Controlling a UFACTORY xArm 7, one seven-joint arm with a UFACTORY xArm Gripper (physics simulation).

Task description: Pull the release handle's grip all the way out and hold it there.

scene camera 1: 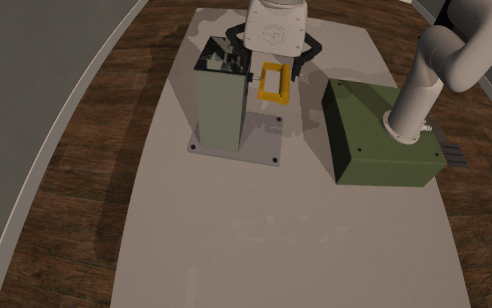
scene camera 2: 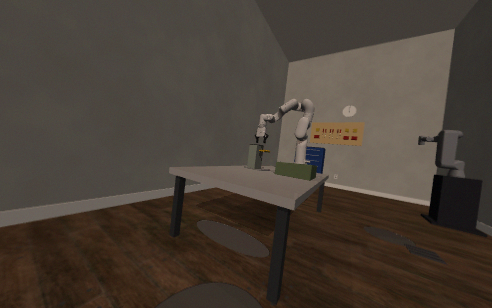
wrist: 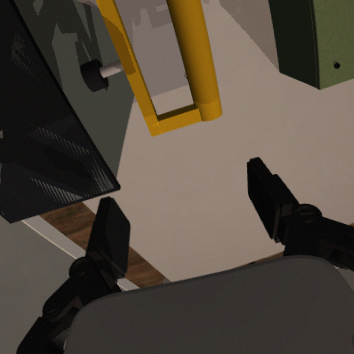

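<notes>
The release handle is a yellow rectangular frame with a thick round grip bar (scene camera 1: 285, 84) (scene camera 2: 264, 151) (wrist: 202, 65). A short thin rod joins the handle to the side of a tall grey-green post (scene camera 1: 222, 110) (scene camera 2: 254, 157) with a dark glossy top. My gripper (scene camera 1: 271, 75) (scene camera 2: 261, 142) (wrist: 182, 193) is open, with nothing between its fingers. It points down and stands higher than the handle. In the wrist view the handle lies beyond the fingertips, outside the gap. One finger is partly hidden behind the post's top in scene camera 1.
The post stands on a grey base plate (scene camera 1: 262, 137) with dark bolts, on the pale table (scene camera 1: 225, 260) (scene camera 2: 225, 181). A green box (scene camera 1: 385, 175) (scene camera 2: 295, 170) (wrist: 335, 40) carries the arm's base, on the grip bar's side of the post. The post's top is close to one finger.
</notes>
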